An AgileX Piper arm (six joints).
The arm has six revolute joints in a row. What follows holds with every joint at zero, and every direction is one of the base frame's. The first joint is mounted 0.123 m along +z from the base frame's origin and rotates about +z. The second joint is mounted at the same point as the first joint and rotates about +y. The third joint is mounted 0.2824 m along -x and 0.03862 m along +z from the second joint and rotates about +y. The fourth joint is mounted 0.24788 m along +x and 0.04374 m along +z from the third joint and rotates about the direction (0.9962, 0, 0.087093). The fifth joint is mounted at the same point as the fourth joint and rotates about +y. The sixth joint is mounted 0.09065 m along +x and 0.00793 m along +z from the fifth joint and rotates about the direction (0.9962, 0, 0.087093). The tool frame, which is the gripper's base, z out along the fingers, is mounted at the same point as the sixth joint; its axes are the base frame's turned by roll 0, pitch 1.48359 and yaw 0 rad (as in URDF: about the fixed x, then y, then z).
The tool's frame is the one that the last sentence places.
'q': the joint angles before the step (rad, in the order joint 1, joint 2, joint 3, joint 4, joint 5, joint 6). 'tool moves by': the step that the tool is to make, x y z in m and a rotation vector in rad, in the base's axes. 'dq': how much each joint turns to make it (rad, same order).
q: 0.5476 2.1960 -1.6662 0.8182 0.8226 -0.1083
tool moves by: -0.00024 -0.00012 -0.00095 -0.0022 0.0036 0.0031
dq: -0.0002 0.0017 0.0003 -0.0010 0.0037 -0.0006
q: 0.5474 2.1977 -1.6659 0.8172 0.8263 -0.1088
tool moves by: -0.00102 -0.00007 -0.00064 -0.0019 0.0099 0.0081
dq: -0.0001 0.0011 0.0000 -0.0003 0.0122 -0.0001
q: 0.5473 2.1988 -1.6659 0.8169 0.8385 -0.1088
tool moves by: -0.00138 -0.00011 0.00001 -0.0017 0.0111 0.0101
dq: 0.0000 -0.0003 -0.0001 -0.0007 0.0154 0.0004
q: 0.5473 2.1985 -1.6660 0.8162 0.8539 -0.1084
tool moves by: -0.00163 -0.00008 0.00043 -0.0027 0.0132 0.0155
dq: -0.0001 -0.0001 -0.0025 -0.0027 0.0221 0.0001
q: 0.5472 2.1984 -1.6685 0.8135 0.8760 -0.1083
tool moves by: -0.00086 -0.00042 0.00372 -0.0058 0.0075 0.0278
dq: -0.0016 -0.0013 -0.0148 -0.0136 0.0366 0.0004
